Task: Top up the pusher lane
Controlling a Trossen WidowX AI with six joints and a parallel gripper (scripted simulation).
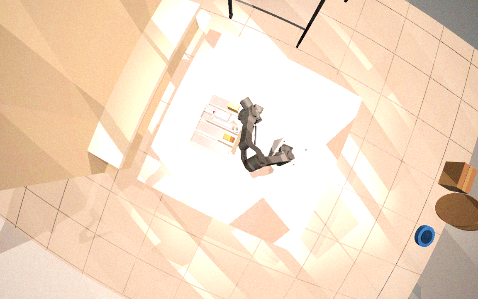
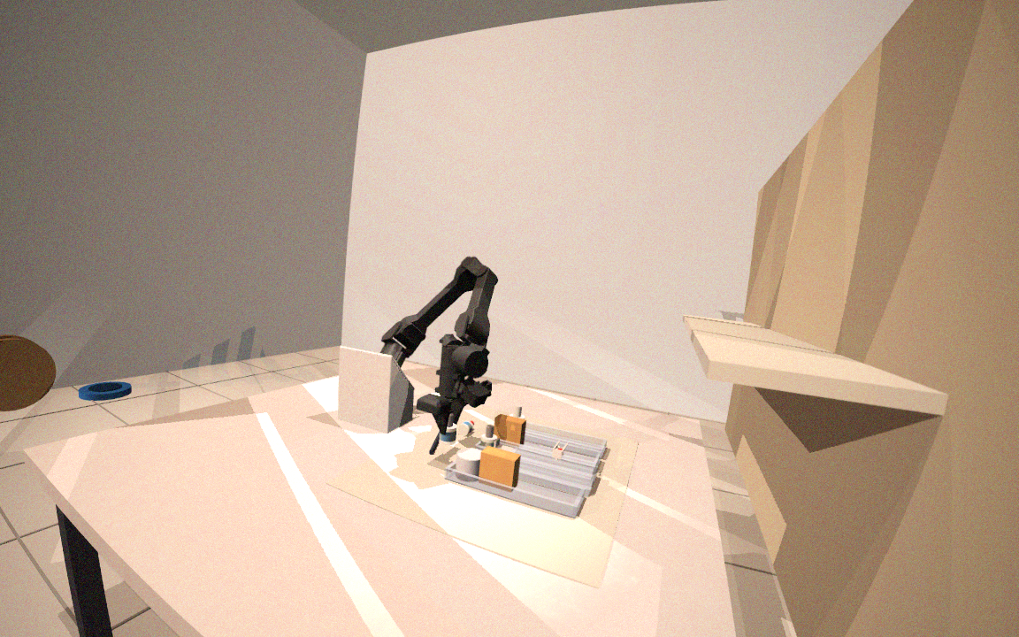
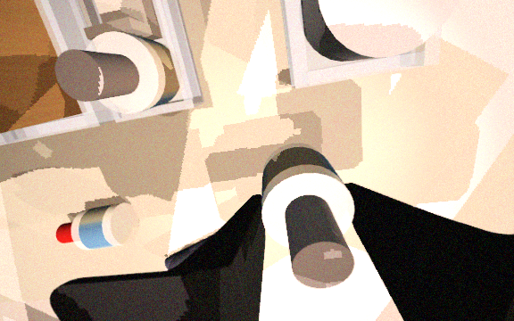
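Now: the black pen 6 cm to the left of my gripper tip, 6 cm below it and 6 cm behind it. Round my gripper tip: grey can (8 cm ahead, 5 cm to the right, 4 cm below); then grey lane rack (22 cm ahead, 5 cm to the left, 5 cm below); then shelf (58 cm ahead, 30 cm above, 5 cm to the left).
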